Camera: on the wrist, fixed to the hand. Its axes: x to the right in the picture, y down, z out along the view.
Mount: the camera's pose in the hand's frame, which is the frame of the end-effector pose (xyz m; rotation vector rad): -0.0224 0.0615 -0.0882 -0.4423 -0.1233 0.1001
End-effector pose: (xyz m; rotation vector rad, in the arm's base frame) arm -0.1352 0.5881 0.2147 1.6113 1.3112 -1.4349
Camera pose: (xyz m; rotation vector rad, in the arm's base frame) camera -0.0447 0.6418 0.2461 1.2566 1.3415 -1.0716
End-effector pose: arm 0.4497 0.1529 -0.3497 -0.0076 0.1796 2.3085
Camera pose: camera 0.4152 0.0838 -0.4278 -0.0818 -0.4027 2.3941
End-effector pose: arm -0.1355 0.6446 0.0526 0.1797 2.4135 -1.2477
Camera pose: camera -0.1236 0.7535 0.0610 0.0876 2.4673 -0.6386
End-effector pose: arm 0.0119 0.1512 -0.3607 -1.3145 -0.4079 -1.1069
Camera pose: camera 0.0227 0.0727 -0.4368 -1.7785 -0.1875 -1.0704
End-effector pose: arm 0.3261 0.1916 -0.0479 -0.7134 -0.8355 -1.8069
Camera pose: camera 0.3825 0.1155 -0.1036 -1.1380 -0.4668 -1.8893
